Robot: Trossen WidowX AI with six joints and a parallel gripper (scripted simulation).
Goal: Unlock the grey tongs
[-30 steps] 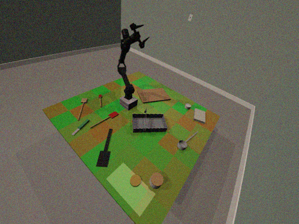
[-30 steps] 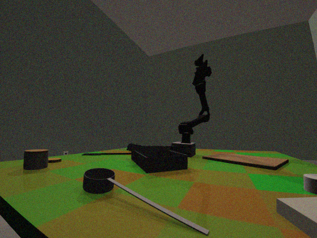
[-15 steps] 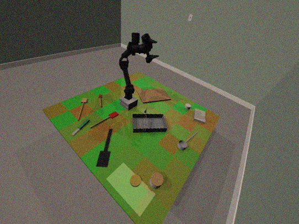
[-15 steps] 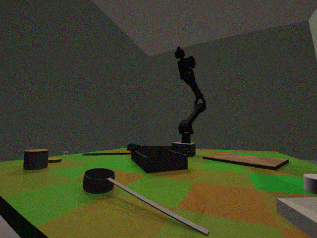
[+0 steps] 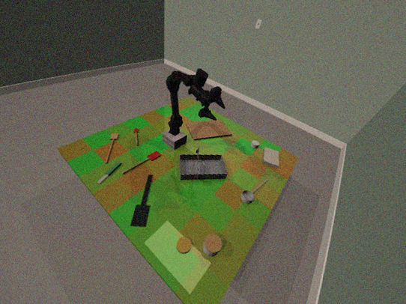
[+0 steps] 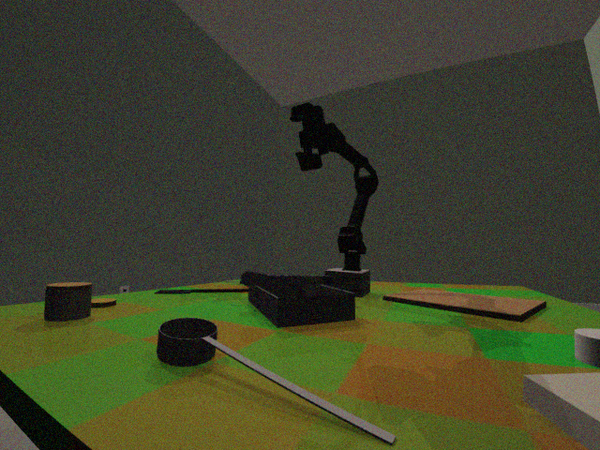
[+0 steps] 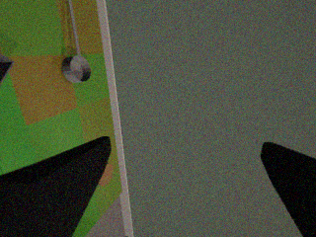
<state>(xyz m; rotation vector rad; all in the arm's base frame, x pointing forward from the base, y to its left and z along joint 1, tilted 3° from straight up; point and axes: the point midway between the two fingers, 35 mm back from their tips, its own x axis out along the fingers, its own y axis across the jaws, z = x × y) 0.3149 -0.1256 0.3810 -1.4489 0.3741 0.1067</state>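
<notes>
Now: gripper tip 30 mm past the roasting tin, 10 mm to the left of it and 420 mm above it. Also, from my gripper tip: black spatula: 180 mm behind, 410 mm to the right, 450 mm below; then red spatula: 380 mm behind, 180 mm to the right, 440 mm below; then canister: 250 mm ahead, 410 mm to the right, 420 mm below.
</notes>
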